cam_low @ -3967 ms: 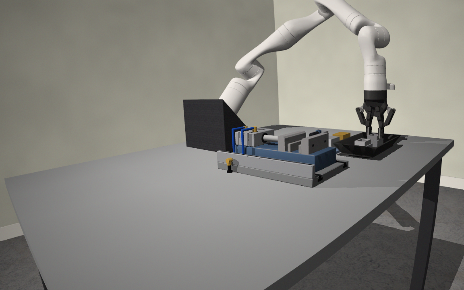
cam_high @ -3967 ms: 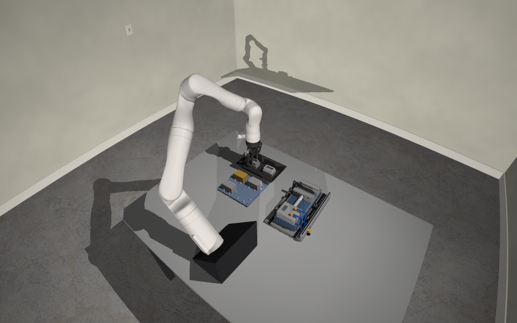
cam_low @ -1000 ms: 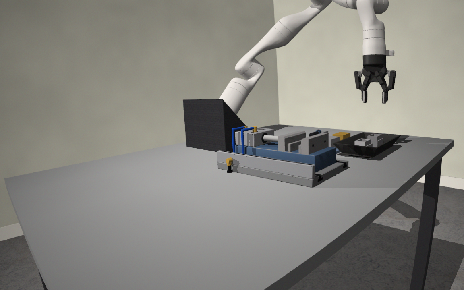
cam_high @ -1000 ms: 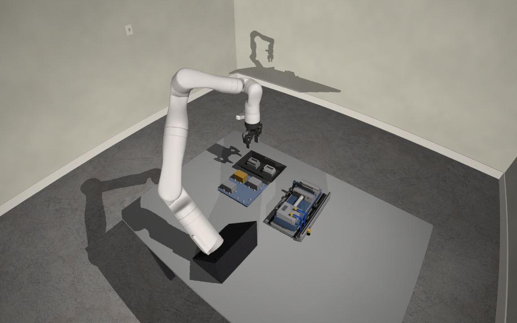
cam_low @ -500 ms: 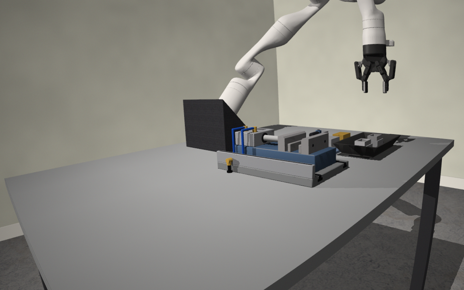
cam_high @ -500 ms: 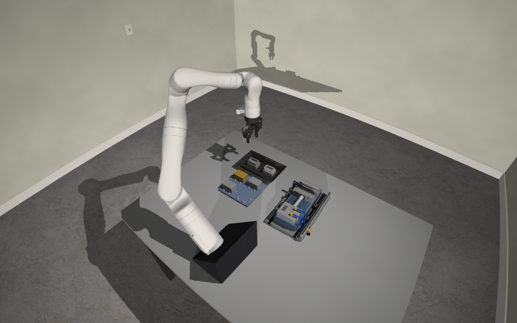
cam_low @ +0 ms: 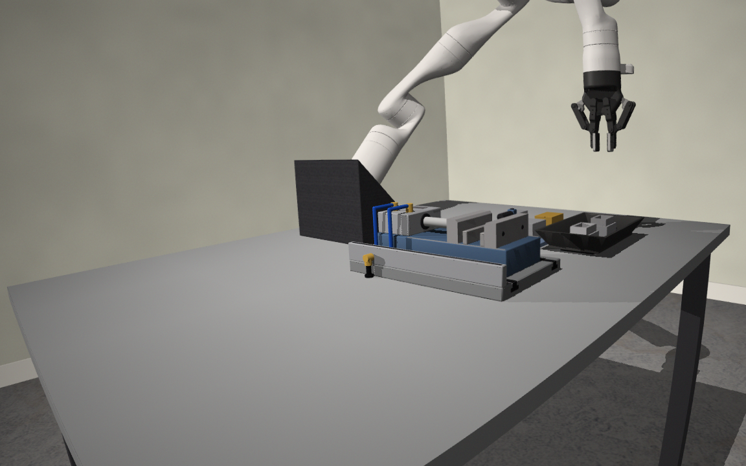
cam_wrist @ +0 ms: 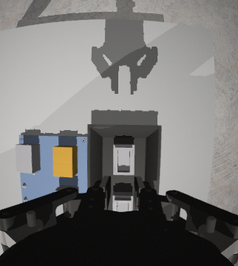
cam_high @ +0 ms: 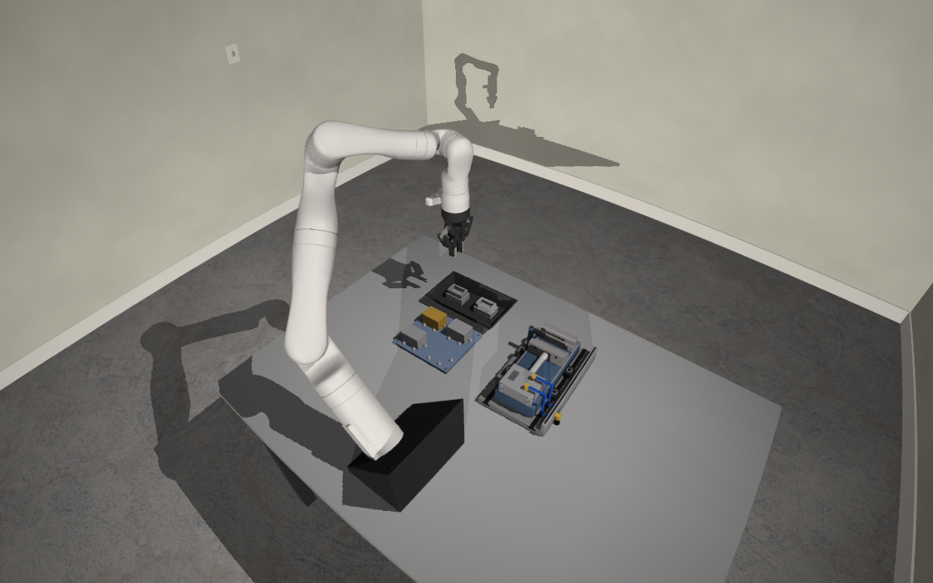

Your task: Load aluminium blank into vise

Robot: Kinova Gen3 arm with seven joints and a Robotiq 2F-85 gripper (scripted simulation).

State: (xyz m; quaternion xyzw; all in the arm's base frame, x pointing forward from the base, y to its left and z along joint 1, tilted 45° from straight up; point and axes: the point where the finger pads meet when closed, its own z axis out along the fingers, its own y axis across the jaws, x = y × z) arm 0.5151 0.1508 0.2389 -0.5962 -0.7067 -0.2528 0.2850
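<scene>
My hand is 21 cm past the aluminium blank, 3 cm to the left of it and 17 cm above it. Also, from my hand: brass blank: 12 cm behind, 2 cm to the right, 17 cm below.
</scene>
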